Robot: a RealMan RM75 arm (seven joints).
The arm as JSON. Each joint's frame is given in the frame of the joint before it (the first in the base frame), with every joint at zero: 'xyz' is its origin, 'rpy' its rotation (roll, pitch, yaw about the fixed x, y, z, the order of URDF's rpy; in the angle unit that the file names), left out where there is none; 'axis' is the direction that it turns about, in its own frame. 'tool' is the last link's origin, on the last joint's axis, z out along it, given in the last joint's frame.
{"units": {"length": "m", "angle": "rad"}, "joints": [
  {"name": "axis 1", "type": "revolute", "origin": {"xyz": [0.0, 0.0, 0.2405]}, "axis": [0.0, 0.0, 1.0]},
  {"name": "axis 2", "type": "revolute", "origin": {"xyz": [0.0, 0.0, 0.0], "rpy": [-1.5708, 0.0, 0.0]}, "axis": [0.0, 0.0, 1.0]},
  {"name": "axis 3", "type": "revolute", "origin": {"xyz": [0.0, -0.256, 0.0], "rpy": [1.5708, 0.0, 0.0]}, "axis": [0.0, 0.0, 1.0]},
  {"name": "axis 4", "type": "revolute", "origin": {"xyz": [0.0, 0.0, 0.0], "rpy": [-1.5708, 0.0, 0.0]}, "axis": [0.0, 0.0, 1.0]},
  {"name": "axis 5", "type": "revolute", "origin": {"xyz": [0.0, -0.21, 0.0], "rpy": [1.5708, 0.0, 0.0]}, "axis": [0.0, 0.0, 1.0]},
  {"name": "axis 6", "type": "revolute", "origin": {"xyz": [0.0, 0.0, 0.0], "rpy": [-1.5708, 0.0, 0.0]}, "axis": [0.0, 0.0, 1.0]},
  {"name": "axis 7", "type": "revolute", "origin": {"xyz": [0.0, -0.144, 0.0], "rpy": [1.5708, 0.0, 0.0]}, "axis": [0.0, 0.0, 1.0]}
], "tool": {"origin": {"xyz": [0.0, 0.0, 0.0]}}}
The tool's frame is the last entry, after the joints.
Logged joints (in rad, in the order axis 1, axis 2, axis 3, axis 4, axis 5, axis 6, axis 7), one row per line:
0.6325 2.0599 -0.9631 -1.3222 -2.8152 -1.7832 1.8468
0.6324 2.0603 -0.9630 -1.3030 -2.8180 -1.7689 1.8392
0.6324 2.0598 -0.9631 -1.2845 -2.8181 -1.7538 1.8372
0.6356 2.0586 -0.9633 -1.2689 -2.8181 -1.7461 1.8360
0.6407 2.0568 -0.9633 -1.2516 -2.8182 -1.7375 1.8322
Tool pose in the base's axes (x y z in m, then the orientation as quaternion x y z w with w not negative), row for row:
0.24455 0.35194 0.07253 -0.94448 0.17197 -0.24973 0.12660
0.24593 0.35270 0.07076 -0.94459 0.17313 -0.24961 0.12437
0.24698 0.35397 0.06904 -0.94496 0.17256 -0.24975 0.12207
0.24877 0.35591 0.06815 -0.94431 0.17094 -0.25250 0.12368
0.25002 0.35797 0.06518 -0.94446 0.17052 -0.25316 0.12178
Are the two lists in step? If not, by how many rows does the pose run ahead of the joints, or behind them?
The pose runs 2 rows ahead of the joints: the pose in row i belongs to the joints in row i + 2.
